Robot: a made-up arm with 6 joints.
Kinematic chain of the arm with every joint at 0, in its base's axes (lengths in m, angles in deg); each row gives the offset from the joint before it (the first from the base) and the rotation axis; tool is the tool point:
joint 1: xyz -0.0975 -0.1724 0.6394 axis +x
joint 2: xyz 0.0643 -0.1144 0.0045 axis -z
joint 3: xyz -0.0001 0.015 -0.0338 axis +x
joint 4: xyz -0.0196 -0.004 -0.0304 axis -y
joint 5: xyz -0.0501 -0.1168 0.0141 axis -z
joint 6: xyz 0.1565 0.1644 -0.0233 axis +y
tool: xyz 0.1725 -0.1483 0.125
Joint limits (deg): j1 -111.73..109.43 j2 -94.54..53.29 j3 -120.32..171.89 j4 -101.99..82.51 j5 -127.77..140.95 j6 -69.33..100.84
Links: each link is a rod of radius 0.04 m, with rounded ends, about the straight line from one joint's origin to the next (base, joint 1, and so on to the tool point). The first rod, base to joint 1, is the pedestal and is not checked.
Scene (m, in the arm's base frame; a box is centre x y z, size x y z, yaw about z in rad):
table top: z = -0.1
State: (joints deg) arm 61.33 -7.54 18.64 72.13 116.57 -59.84
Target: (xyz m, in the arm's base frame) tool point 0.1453 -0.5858 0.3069
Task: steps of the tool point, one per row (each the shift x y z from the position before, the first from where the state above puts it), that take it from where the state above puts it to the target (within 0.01 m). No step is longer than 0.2 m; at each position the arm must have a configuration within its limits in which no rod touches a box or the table.
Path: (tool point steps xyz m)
1: 0.0592 -0.1062 -0.0592
2: 0.0919 -0.1160 -0.0154
3: 0.1157 -0.1033 0.0376
4: 0.1253 -0.0669 0.0875

